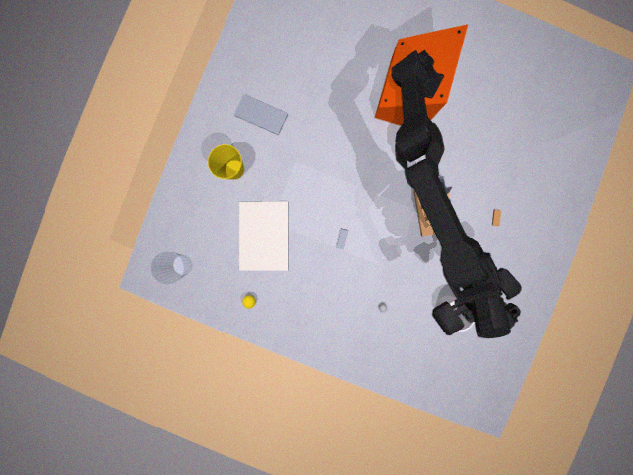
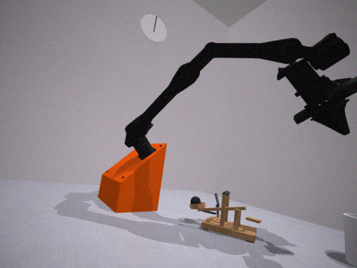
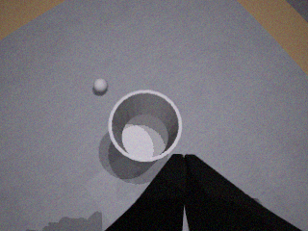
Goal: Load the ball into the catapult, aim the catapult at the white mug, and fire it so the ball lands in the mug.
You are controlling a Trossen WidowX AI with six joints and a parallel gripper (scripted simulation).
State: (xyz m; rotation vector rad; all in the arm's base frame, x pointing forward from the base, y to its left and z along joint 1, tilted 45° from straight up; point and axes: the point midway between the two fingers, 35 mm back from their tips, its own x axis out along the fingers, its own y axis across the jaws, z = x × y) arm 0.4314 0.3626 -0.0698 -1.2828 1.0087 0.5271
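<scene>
Right now the dark lever is 290 mm behind my gripper tip, 230 mm below it and 140 mm to the right of it. Round my gripper tip: small white ball (270 mm below, 170 mm to the left); then small grey ball (270 mm below, 130 mm to the right, 110 mm ahead); then white mug (260 mm below, 60 mm to the left, 20 mm ahead).
</scene>
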